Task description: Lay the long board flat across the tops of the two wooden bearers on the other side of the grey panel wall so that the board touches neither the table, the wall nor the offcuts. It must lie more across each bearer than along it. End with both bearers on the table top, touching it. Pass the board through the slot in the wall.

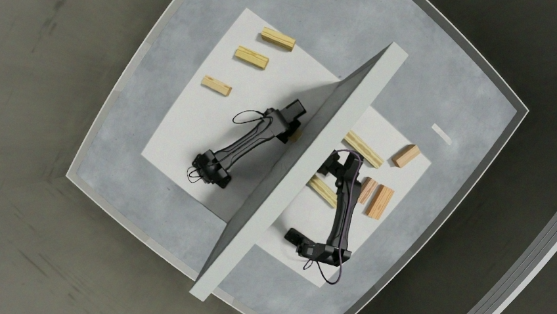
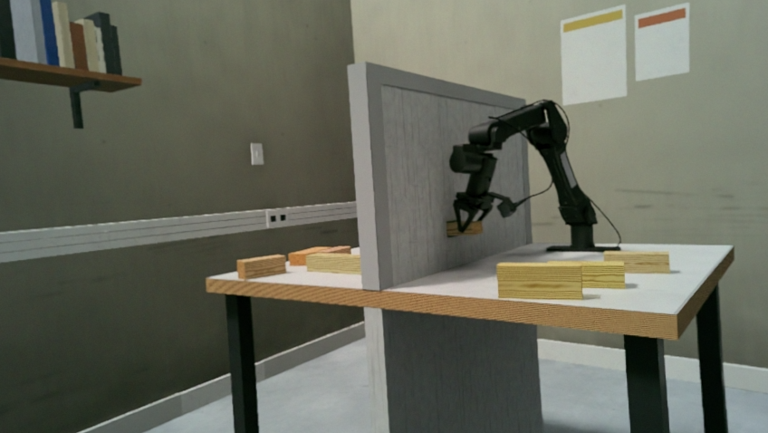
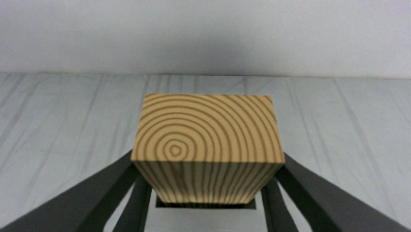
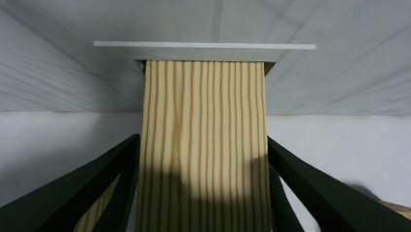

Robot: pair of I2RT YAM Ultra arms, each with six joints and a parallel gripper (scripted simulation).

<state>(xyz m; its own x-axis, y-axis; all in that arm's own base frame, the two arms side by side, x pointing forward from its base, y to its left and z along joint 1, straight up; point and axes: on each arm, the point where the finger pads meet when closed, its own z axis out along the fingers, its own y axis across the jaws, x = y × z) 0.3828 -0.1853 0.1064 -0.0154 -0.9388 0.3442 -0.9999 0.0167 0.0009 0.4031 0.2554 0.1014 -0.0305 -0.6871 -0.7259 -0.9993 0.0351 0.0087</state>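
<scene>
The long board lies right at my right hand. The rest, counted from my right hand: offcut: 37 cm to the right, 27 cm ahead, 8 cm below; then wooden bearer: 17 cm to the right, 16 cm ahead, 8 cm below.
</scene>
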